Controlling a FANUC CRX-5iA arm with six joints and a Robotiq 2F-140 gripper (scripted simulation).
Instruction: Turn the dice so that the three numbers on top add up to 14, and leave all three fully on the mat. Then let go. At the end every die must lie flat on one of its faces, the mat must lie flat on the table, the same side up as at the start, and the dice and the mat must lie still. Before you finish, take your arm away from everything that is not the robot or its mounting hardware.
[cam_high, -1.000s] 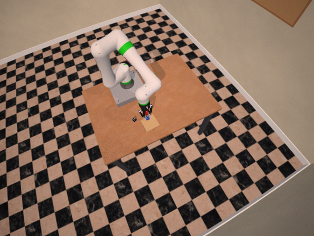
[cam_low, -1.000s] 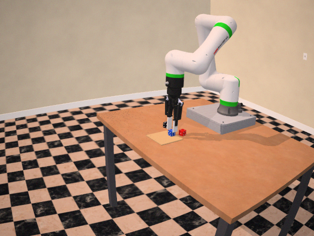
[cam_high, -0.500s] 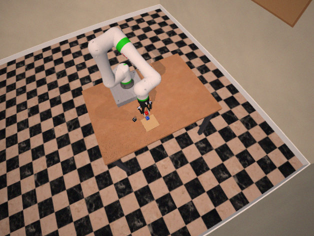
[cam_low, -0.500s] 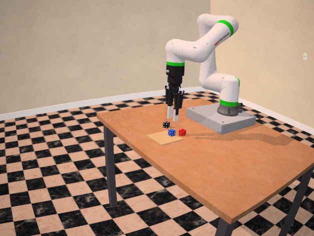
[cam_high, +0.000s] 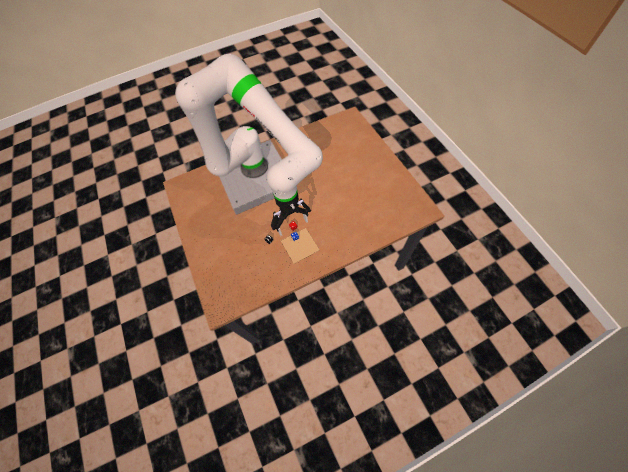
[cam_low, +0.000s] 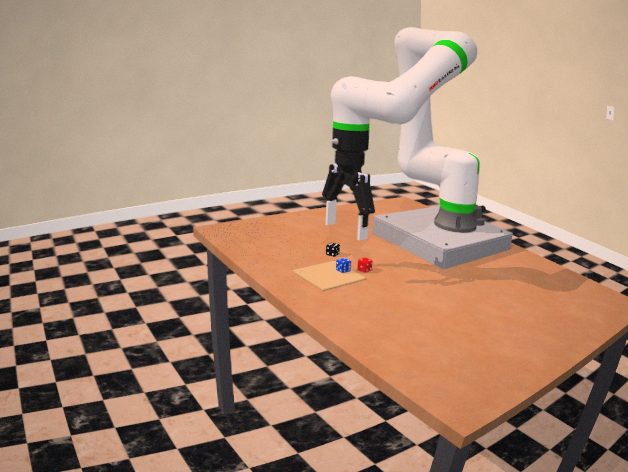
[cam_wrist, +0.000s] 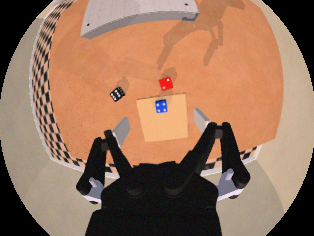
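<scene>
My gripper is now 120 mm to the left of the black die, 110 mm above it and 60 mm past it. Also, from my hand: blue die 110 mm below; then tan mat 130 mm below, 50 mm ahead; then red die 110 mm below, 60 mm behind, 20 mm to the left.
</scene>
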